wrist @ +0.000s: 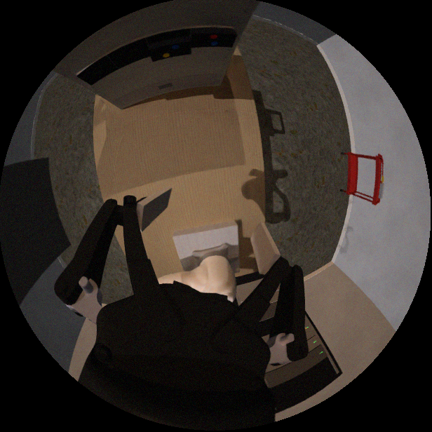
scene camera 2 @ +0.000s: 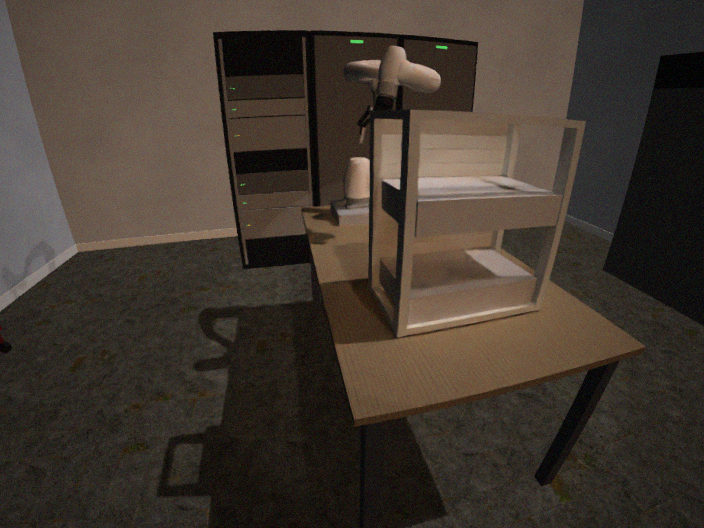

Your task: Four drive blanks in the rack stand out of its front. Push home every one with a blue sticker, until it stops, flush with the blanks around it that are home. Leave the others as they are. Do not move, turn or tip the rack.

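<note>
My gripper (wrist: 212,213), visible. Rack (scene camera 2: 439,203), visible.
</note>
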